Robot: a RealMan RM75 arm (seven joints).
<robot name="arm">
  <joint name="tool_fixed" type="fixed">
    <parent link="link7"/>
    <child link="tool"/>
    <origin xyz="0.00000 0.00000 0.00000" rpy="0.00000 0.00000 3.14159"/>
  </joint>
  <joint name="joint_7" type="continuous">
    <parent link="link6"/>
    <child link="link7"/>
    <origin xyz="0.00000 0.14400 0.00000" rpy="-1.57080 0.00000 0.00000"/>
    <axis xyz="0 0 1"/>
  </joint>
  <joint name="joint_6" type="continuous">
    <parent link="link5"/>
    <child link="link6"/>
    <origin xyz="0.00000 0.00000 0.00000" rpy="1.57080 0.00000 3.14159"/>
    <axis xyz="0 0 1"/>
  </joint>
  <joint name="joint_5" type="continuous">
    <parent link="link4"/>
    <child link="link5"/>
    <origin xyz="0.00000 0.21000 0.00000" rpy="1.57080 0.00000 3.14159"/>
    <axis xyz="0 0 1"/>
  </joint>
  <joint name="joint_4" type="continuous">
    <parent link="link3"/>
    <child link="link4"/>
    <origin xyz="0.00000 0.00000 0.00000" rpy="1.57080 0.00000 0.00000"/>
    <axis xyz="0 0 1"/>
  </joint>
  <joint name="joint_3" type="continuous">
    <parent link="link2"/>
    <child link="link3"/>
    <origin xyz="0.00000 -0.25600 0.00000" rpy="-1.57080 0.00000 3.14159"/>
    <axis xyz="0 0 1"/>
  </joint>
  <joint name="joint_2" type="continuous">
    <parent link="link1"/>
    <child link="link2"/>
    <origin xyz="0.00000 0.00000 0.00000" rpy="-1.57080 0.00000 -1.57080"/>
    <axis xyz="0 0 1"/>
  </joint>
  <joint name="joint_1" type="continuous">
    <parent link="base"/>
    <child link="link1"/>
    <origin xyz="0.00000 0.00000 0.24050" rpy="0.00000 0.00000 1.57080"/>
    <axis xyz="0 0 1"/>
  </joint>
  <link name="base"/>
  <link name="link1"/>
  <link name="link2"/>
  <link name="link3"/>
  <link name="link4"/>
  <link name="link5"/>
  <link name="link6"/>
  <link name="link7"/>
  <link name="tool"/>
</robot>
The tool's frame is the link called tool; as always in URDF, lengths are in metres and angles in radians. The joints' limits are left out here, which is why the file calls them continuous.
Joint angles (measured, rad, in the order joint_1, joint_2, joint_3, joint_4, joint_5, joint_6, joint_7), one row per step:
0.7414, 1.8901, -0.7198, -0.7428, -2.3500, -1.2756, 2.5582
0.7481, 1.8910, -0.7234, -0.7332, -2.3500, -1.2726, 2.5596
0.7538, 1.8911, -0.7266, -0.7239, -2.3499, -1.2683, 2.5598
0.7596, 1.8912, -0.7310, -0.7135, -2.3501, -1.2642, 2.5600
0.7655, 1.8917, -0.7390, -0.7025, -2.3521, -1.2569, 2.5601
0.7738, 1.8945, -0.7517, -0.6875, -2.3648, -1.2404, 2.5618
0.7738, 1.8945, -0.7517, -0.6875, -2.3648, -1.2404, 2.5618
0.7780, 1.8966, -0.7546, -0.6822, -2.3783, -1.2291, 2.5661
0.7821, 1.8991, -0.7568, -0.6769, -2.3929, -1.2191, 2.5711
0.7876, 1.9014, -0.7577, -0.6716, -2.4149, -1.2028, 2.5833
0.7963, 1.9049, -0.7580, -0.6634, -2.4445, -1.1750, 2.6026
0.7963, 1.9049, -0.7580, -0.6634, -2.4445, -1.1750, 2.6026
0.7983, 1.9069, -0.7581, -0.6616, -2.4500, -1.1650, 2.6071
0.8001, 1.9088, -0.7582, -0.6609, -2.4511, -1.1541, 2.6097
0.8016, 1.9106, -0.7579, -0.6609, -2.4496, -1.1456, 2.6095
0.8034, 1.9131, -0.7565, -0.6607, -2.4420, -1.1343, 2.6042
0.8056, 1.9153, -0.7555, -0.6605, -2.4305, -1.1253, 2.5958
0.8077, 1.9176, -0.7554, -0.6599, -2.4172, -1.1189, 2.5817
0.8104, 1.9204, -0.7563, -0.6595, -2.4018, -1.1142, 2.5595
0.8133, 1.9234, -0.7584, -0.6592, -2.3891, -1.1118, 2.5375
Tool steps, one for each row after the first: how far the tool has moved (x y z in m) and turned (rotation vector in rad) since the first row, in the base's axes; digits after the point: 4 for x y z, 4 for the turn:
-0.0017, 0.0010, -0.0027, -0.0065, 0.0021, 0.0004
-0.0028, 0.0019, -0.0048, -0.0109, 0.0026, 0.0007
-0.0038, 0.0027, -0.0073, -0.0170, 0.0026, 0.0008
-0.0046, 0.0036, -0.0103, -0.0240, -0.0021, 0.0010
-0.0044, 0.0048, -0.0153, -0.0329, -0.0190, -0.0016
-0.0044, 0.0048, -0.0153, -0.0329, -0.0190, -0.0016
-0.0036, 0.0057, -0.0171, -0.0331, -0.0314, -0.0069
-0.0027, 0.0063, -0.0190, -0.0346, -0.0434, -0.0131
-0.0012, 0.0077, -0.0202, -0.0304, -0.0601, -0.0257
0.0006, 0.0105, -0.0216, -0.0187, -0.0817, -0.0442
0.0006, 0.0105, -0.0216, -0.0187, -0.0817, -0.0442
0.0008, 0.0115, -0.0222, -0.0129, -0.0857, -0.0480
0.0004, 0.0129, -0.0225, -0.0043, -0.0873, -0.0491
-0.0003, 0.0141, -0.0227, 0.0031, -0.0872, -0.0474
-0.0019, 0.0159, -0.0230, 0.0144, -0.0834, -0.0409
-0.0041, 0.0177, -0.0233, 0.0242, -0.0775, -0.0308
-0.0066, 0.0191, -0.0240, 0.0305, -0.0725, -0.0158
-0.0099, 0.0206, -0.0252, 0.0342, -0.0698, 0.0072
-0.0130, 0.0216, -0.0267, 0.0342, -0.0696, 0.0305

